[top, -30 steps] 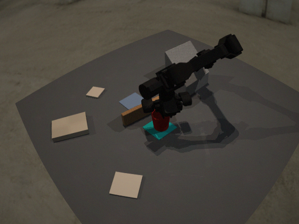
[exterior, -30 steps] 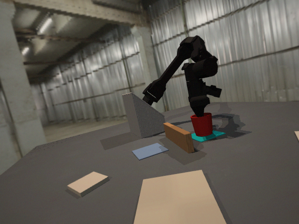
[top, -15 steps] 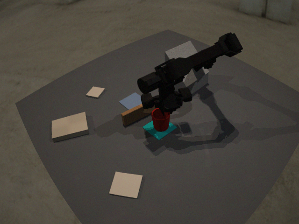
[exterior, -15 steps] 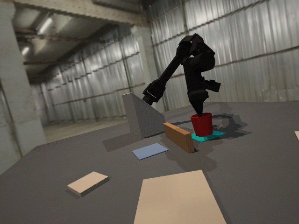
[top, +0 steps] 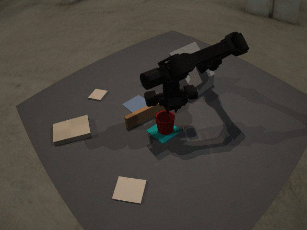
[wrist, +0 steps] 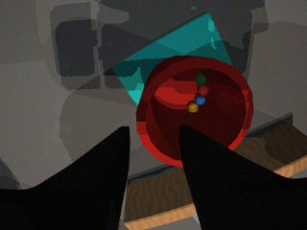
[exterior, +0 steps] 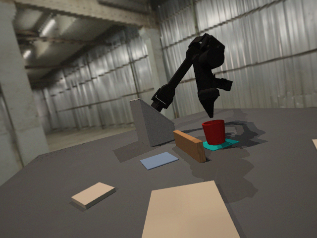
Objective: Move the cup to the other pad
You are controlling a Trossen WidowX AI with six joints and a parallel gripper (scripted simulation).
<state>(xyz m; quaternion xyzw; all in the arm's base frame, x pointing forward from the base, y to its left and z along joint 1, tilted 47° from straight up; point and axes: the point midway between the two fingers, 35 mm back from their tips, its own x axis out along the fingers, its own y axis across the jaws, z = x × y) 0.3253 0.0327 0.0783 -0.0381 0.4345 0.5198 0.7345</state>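
The red cup lies 20 mm ahead of my gripper tip, 20 mm to the right of it and 50 mm below it. Round my gripper tip: pale blue pad (20 mm behind, 220 mm to the right, 100 mm below); wooden bar (120 mm to the right, 70 mm below); teal pad (30 mm ahead, 20 mm to the right, 100 mm below).
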